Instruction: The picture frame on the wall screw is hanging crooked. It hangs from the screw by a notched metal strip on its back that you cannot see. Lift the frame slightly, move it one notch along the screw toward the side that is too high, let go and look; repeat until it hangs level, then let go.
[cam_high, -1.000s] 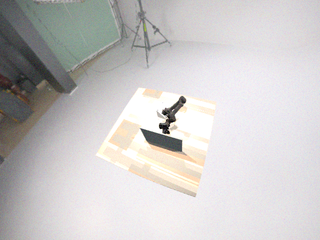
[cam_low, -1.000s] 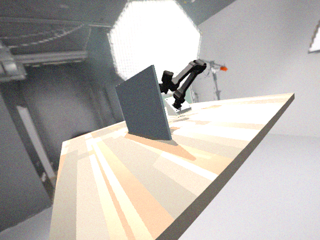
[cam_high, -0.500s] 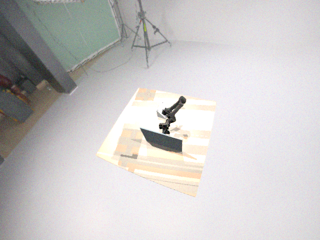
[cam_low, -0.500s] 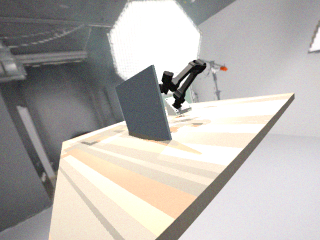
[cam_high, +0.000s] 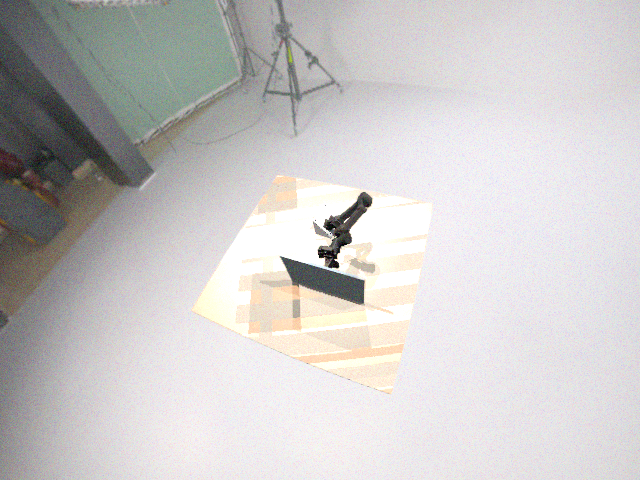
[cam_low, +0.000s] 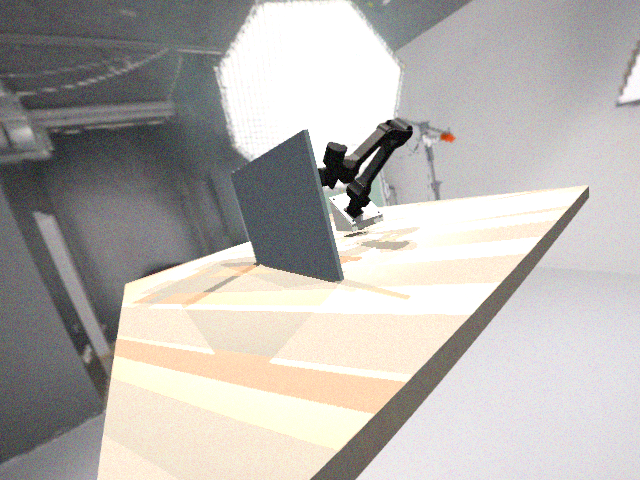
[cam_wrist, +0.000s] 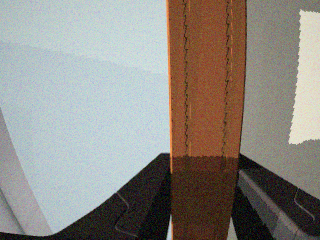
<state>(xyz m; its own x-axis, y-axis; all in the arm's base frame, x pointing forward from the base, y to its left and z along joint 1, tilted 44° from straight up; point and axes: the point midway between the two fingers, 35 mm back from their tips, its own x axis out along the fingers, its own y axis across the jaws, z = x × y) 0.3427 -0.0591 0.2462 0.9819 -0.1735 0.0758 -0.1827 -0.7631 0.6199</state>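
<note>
Right now my gripper tip is 5 cm above the picture frame. From my gripper tip the other things lie so: wall panel: 7 cm below, 2 cm ahead, 1 cm to the right.
</note>
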